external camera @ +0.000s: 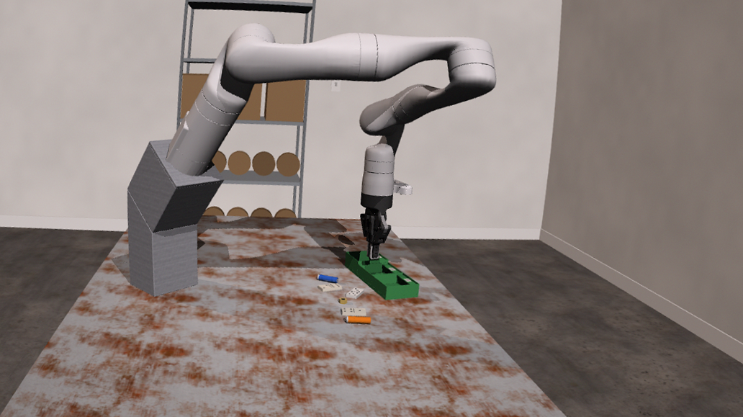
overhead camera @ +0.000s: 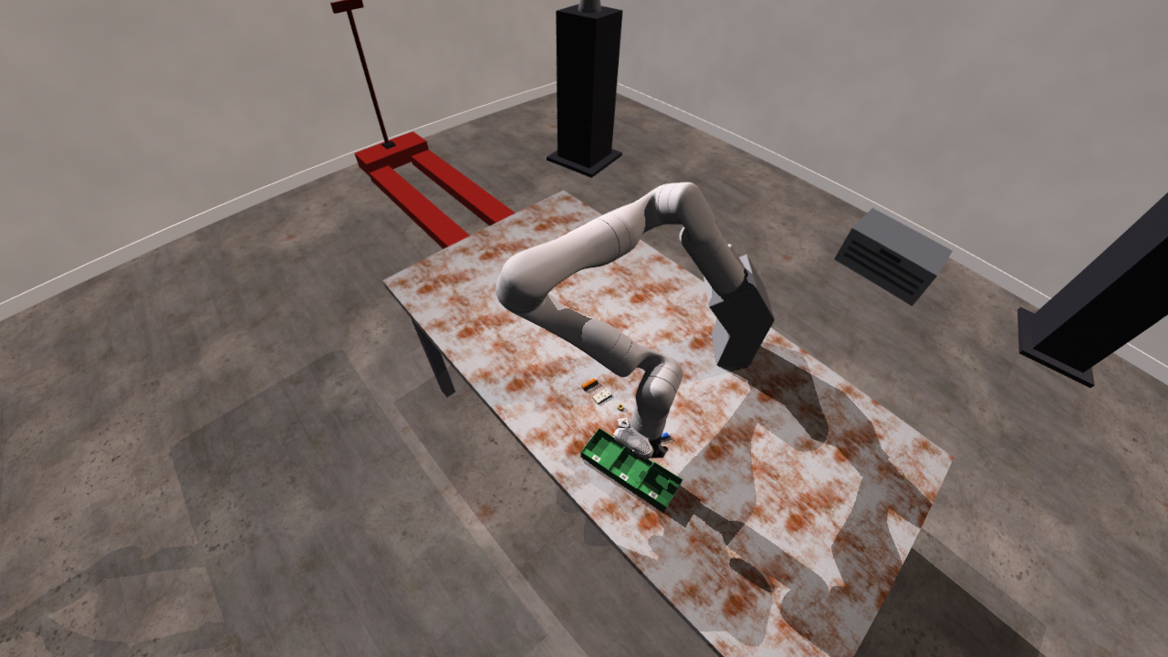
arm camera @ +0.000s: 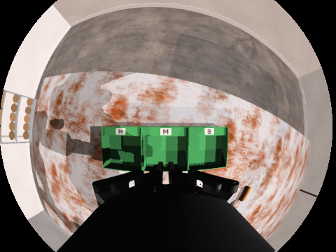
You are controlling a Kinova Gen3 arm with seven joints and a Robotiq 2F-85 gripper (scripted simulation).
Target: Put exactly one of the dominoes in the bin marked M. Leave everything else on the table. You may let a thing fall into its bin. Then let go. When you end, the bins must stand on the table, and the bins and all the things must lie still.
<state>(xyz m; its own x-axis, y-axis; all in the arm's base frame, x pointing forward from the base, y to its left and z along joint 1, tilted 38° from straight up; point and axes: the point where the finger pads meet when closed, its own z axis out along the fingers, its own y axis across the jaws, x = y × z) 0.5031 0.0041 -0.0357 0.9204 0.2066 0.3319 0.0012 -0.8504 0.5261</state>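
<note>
My hand is 20 mm short of the green bin and 60 mm above it. The rest, counted from my hand: blue cylinder (110 mm behind, 20 mm to the left, 70 mm below); then white domino (120 mm behind, 180 mm to the right, 70 mm below); then yellow nut (120 mm behind, 120 mm to the right, 80 mm below).
</note>
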